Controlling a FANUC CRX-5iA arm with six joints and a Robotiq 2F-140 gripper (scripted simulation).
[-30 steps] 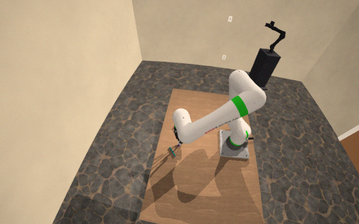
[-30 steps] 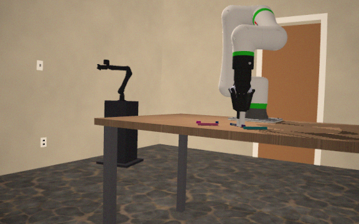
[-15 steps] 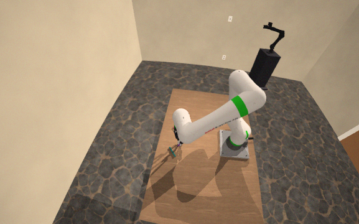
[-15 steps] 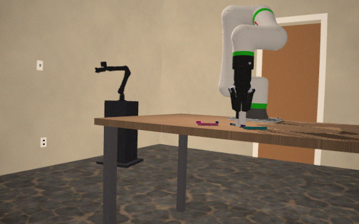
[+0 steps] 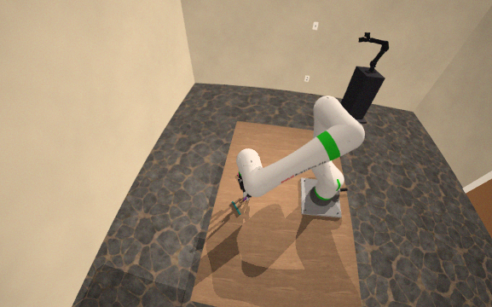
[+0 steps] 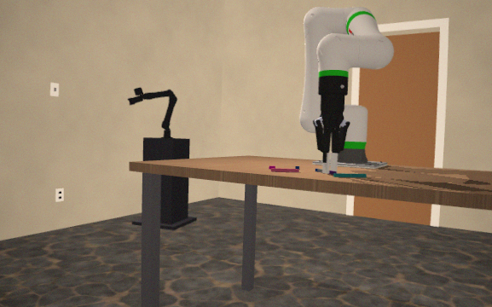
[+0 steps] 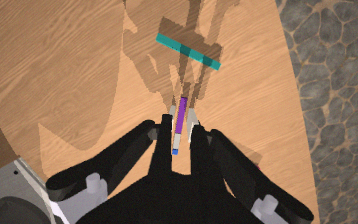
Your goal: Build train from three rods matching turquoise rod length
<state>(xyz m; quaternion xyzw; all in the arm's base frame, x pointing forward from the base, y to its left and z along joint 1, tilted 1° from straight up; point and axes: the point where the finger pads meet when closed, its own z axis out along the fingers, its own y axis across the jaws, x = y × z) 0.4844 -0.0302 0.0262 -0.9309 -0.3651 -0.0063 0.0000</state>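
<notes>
The purple rod lies 3 cm below my hand. Also, from my hand: grey rod 3 cm to the right, 3 cm below, 3 cm behind; pink rod 14 cm to the right, 3 cm below, 3 cm ahead; turquoise rod 7 cm to the left, 7 cm ahead, 3 cm below.
</notes>
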